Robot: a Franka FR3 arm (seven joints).
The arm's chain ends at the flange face. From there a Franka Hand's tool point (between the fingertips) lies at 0.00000 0.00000 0.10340 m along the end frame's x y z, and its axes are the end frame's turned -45 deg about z.
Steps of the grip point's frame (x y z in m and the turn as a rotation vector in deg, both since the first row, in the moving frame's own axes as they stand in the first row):
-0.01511, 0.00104, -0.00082, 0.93, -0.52, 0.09
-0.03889, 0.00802, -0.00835, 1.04, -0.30, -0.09
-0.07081, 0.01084, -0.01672, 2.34, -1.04, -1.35
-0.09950, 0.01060, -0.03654, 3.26, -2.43, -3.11
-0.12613, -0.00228, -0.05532, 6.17, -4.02, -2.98
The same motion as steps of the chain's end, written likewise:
-0.00810, 0.01194, -0.00080, 0.29, -1.03, 0.09
-0.02012, 0.03411, -0.00833, 0.52, -0.95, -0.09
-0.03807, 0.05934, -0.01662, 0.92, -2.39, -1.35
-0.05558, 0.07871, -0.03628, 0.59, -4.02, -3.11
-0.07777, 0.08997, -0.05447, 1.52, -7.21, -2.98

